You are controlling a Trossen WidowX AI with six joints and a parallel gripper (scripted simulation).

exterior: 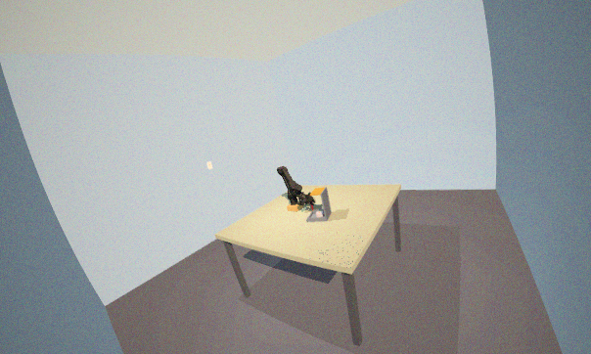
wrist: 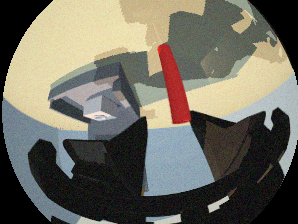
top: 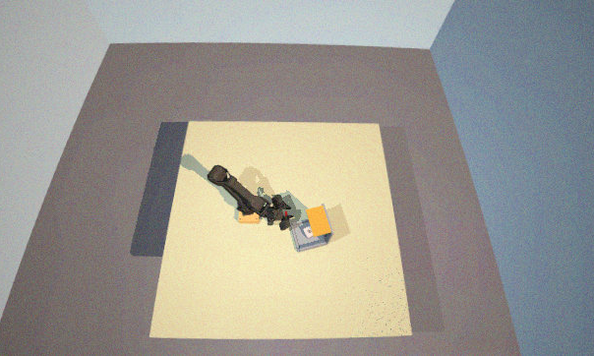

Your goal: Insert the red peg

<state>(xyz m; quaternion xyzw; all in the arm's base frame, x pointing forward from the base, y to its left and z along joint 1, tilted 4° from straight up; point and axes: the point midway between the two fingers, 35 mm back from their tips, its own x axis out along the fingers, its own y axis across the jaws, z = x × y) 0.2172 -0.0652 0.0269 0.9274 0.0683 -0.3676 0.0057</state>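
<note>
My gripper tip is now 30 mm past the red peg and 30 mm above it. Round my gripper tip: orange roof (110 mm ahead, 120 mm to the right, 160 mm above).
</note>
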